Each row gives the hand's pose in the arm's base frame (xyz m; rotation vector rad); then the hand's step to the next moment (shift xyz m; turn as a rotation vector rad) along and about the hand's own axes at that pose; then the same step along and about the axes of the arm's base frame.
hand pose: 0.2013 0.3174 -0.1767 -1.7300 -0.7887 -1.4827
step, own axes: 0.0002 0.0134 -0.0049 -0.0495 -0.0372 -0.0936
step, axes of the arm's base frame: 0.0083 -0.0115 -0.0011 -0.0897 -0.0569 -0.0362
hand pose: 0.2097 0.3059 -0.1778 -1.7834 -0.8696 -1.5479
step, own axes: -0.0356 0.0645 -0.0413 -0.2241 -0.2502 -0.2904
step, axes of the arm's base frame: 0.0241 -0.0744 -0.0320 -0.3936 -0.1021 -0.1783
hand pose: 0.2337 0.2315 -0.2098 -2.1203 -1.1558 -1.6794
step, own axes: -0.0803 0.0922 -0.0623 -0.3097 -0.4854 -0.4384
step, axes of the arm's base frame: 0.0124 -0.1347 -0.0231 -0.6655 -0.0688 -0.2759
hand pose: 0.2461 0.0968 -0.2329 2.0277 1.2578 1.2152
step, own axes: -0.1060 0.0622 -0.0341 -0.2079 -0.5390 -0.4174
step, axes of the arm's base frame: -0.0204 -0.1248 0.0167 -0.6531 0.0473 -0.2815
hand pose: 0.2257 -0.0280 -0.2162 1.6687 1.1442 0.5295
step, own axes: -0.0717 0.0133 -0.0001 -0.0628 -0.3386 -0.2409
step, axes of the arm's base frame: -0.0270 -0.0632 0.0243 -0.3628 0.0786 -0.1971
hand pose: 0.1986 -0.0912 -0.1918 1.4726 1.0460 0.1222
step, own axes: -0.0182 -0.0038 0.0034 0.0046 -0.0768 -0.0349
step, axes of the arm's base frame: -0.0104 -0.0150 0.0050 -0.0589 0.0154 -0.0586
